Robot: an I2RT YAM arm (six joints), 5 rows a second.
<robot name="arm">
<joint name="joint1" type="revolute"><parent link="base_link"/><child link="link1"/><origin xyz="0 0 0.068" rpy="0 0 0"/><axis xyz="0 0 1"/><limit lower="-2.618" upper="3.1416"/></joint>
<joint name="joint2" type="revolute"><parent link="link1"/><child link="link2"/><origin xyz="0.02 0.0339 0.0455" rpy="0 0 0"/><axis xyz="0 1 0"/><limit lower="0" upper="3.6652"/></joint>
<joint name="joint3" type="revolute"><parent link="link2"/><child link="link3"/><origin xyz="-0.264 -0.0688 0" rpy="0 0 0"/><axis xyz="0 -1 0"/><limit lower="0" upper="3.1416"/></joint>
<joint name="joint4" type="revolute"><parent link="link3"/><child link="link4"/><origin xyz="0.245 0.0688 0.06" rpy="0 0 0"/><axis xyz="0 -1 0"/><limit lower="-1.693" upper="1.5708"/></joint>
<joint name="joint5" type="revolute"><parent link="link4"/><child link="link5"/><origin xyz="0.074 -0.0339 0.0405" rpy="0 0 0"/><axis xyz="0 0 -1"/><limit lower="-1.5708" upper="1.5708"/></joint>
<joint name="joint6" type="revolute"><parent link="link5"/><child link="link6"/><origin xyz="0.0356 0 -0.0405" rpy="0 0 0"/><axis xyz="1 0 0"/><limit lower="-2.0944" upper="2.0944"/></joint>
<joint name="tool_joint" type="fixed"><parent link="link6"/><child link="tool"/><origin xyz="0 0 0" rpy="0 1.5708 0"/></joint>
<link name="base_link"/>
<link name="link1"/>
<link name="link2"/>
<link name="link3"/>
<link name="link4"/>
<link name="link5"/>
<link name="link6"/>
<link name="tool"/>
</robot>
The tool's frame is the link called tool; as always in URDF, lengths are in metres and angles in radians.
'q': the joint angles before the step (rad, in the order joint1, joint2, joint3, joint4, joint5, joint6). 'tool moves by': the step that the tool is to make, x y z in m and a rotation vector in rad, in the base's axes. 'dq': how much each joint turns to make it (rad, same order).
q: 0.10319 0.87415 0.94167 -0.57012 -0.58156 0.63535
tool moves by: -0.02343 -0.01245 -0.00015 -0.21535 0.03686 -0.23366
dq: 0.00002 -0.07629 0.02326 -0.18575 0.30901 -0.06408
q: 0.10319 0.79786 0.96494 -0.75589 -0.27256 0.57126
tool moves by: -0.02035 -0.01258 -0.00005 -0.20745 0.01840 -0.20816
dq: -0.00269 -0.06370 0.01069 -0.12054 0.28570 -0.04961
